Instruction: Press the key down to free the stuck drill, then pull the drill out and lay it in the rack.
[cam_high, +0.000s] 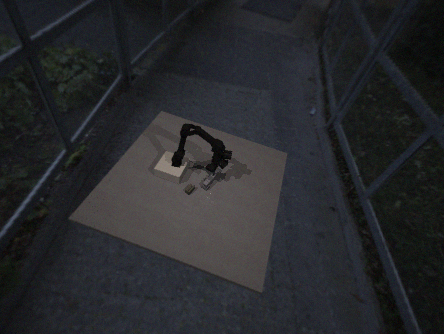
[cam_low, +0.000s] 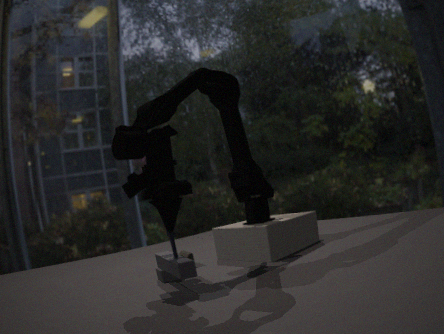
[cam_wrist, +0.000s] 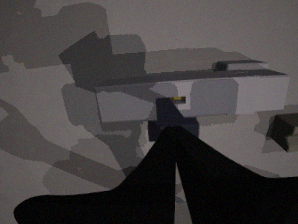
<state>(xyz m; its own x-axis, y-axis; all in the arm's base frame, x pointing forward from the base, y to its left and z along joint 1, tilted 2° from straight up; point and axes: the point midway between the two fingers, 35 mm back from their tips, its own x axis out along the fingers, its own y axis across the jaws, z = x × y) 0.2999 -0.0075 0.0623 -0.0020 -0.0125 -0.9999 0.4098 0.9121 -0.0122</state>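
The dark key is 3 cm below my gripper tip. Also, from my gripper tip: olive rack 15 cm behind, 15 cm to the right, 11 cm below; then yellow drill 2 cm behind, 5 cm to the right, 8 cm below; then grey block 1 cm behind, 3 cm to the right, 9 cm below.
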